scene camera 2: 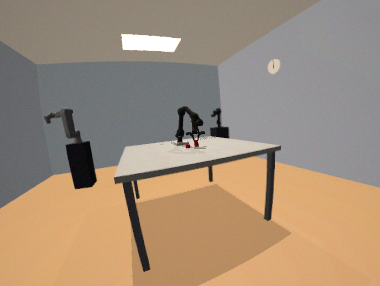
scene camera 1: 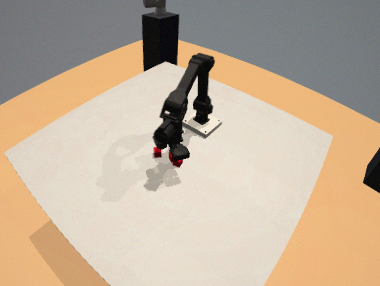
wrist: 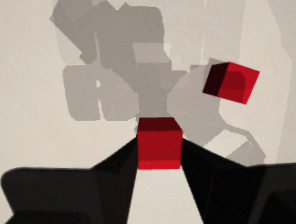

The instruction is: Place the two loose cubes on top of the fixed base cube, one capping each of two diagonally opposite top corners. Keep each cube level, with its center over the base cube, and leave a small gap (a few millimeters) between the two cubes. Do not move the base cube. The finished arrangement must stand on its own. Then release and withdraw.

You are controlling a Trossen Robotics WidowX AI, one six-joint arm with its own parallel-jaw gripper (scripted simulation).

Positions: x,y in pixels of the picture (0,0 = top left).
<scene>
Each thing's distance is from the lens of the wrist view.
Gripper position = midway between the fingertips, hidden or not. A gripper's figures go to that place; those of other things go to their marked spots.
my gripper (wrist: pixel 157 142): 0.11 m
red cube (wrist: pixel 159 139): 0.09 m
</scene>
